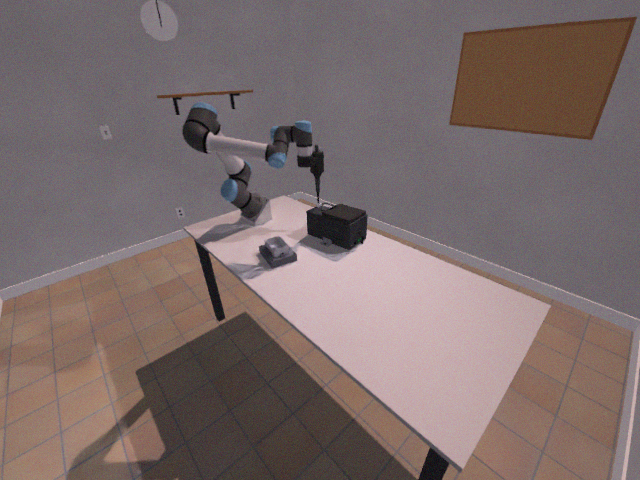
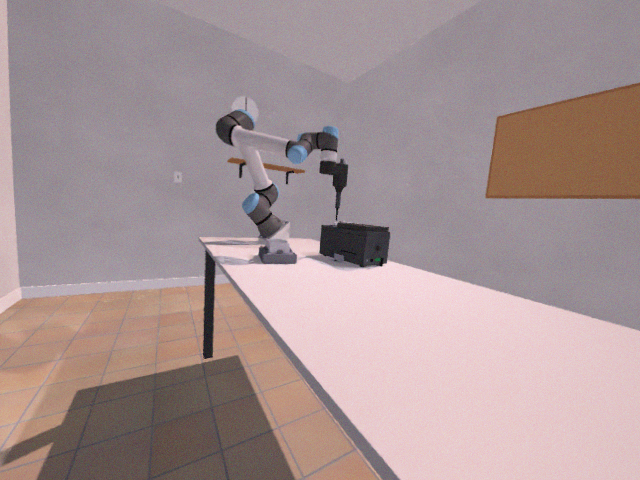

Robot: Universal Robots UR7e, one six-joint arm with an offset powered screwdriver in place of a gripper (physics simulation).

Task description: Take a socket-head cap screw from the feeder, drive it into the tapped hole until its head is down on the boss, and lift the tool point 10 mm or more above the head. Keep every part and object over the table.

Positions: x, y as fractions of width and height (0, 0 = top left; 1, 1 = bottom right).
Labels:
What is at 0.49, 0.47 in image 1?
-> A black box-shaped feeder.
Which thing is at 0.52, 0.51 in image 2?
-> A black box-shaped feeder.

